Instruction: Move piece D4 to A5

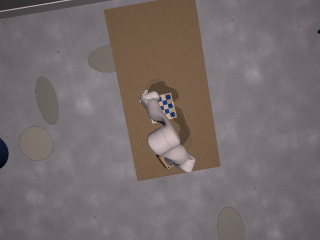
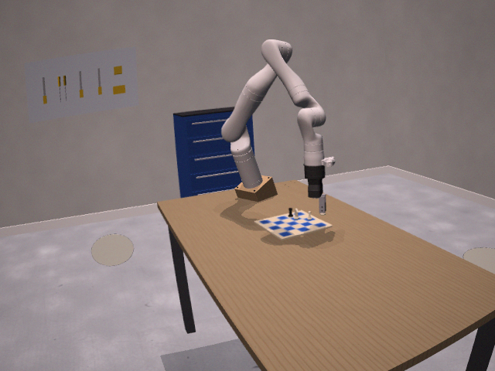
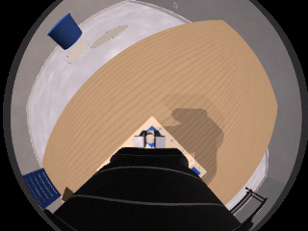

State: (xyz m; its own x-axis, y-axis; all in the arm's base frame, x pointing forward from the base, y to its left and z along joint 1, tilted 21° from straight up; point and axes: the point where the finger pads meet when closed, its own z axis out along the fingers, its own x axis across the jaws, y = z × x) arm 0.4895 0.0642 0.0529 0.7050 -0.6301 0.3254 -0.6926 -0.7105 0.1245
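Right now the blue-and-cream chessboard is 8 cm behind my hand, 8 cm to the right of it and 7 cm below it. Also, from my hand: black piece (16 cm behind, 5 cm to the right, 5 cm below); white piece (1 cm below).
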